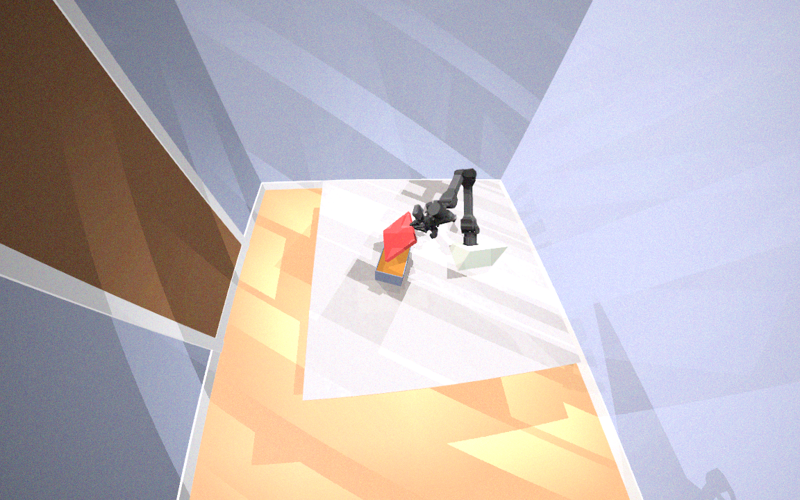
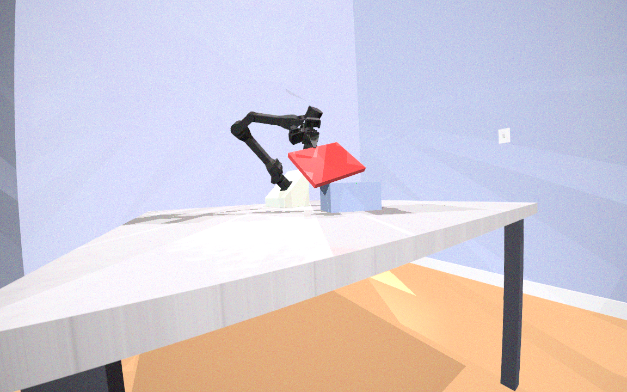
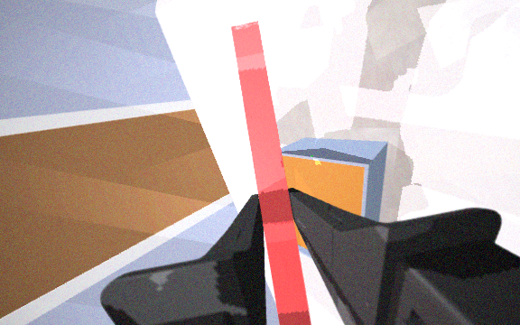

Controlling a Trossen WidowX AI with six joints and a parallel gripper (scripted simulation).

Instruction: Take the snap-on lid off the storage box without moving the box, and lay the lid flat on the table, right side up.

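The red lid lies 60 mm ahead of my gripper tip, 50 mm below it and 10 mm to the left of it. Round my gripper tip: blue-grey storage box (190 mm below, 100 mm ahead, 80 mm to the left).
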